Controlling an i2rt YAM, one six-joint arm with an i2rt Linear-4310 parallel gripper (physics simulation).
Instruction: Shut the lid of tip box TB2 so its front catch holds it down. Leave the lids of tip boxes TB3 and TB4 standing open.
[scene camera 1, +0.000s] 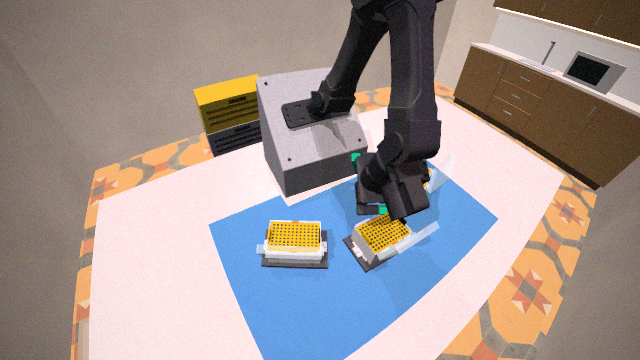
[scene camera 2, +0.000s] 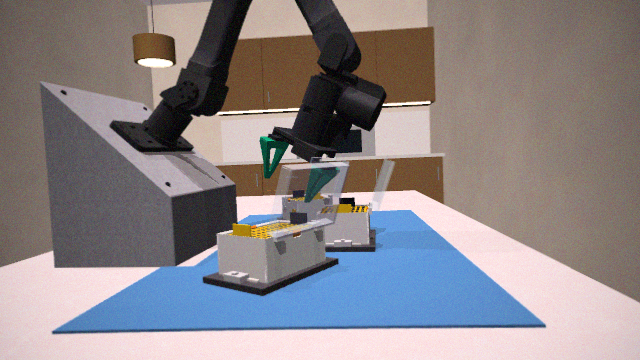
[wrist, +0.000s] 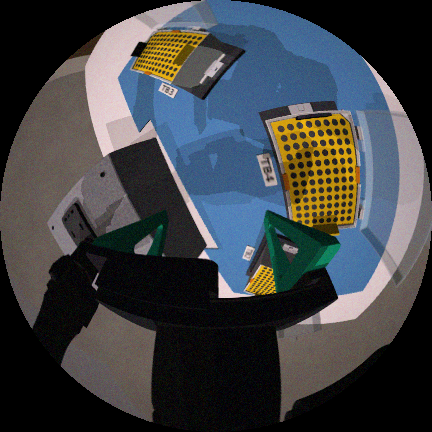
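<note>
Tip box TB2, white with a yellow rack, has its clear lid standing open. In the wrist view it lies partly behind a finger, and its label is small. TB4 has its lid open. TB3 has its lid open and is partly hidden by the arm in scene camera 1. My gripper is open and empty, raised above the mat, behind TB4 and to the back right of TB2.
The grey arm pedestal stands at the back edge of the blue mat. The mat lies on a pale table. Yellow and dark crates stand behind the table.
</note>
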